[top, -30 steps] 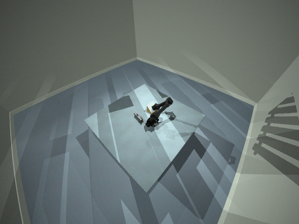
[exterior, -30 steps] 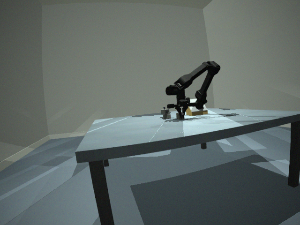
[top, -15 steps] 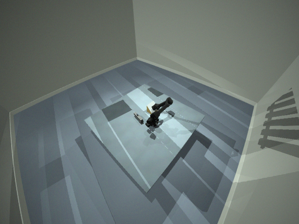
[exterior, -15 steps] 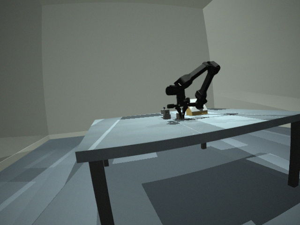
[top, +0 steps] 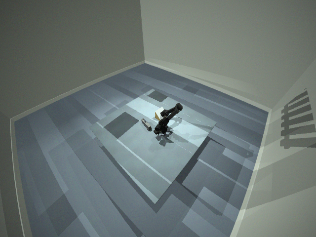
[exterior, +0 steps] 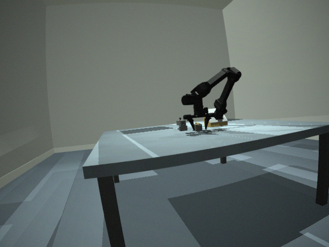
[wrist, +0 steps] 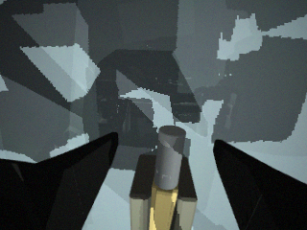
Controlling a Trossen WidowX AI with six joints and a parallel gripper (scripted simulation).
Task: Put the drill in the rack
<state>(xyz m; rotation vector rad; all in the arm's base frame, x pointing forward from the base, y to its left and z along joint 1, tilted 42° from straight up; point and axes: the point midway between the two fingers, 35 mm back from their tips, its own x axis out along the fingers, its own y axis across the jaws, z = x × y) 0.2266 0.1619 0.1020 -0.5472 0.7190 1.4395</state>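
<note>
Right now my gripper tip is 4 cm to the left of the drill, 4 cm below it and 1 cm past it. Round my gripper tip: rack 5 cm to the right, 1 cm behind, 1 cm above.
</note>
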